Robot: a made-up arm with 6 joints.
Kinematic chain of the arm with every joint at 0, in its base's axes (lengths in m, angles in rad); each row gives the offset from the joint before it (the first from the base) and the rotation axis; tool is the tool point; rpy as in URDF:
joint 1: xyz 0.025 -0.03 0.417 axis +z
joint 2: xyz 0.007 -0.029 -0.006 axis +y
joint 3: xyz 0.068 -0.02 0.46 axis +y
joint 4: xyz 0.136 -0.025 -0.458 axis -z
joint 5: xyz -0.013 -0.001 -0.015 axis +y
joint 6: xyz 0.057 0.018 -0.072 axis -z
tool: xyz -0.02 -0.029 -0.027 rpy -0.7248 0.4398 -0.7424
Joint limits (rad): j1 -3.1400..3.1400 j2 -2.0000..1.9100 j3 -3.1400..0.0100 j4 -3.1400..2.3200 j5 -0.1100..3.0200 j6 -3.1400..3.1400
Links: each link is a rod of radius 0.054 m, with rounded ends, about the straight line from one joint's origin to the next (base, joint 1, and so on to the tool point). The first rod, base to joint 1, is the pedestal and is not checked.
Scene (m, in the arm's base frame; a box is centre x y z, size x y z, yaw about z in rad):
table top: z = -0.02
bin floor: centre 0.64 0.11 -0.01 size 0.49 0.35 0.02 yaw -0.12
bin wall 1: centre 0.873 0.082 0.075 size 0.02 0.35 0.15 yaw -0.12
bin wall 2: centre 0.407 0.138 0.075 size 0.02 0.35 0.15 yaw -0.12
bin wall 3: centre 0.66 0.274 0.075 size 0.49 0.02 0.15 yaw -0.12
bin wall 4: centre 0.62 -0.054 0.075 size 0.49 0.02 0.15 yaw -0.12
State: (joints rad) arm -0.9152 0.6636 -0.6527 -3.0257 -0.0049 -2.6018
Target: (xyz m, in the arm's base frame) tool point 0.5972 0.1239 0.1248
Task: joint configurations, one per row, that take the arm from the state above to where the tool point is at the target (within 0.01 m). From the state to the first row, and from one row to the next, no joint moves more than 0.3 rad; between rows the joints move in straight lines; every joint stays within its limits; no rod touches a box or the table.
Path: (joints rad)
1: -0.6523 0.6120 -0.7114 -2.9950 -0.0110 -2.5863
2: -0.3895 0.5605 -0.7701 -2.9642 -0.0172 -2.5709
3: -0.1266 0.5089 -0.8287 -2.9335 -0.0233 -2.5554
4: 0.1363 0.4573 -0.8874 -2.9028 -0.0294 -2.5400
5: 0.3992 0.4057 -0.9461 -2.8721 -0.0355 -2.5245
6: 0.4030 0.6134 -1.0003 -2.8773 0.0315 -2.5270
7: 0.4069 0.8212 -1.0545 -2.8825 0.0984 -2.5294

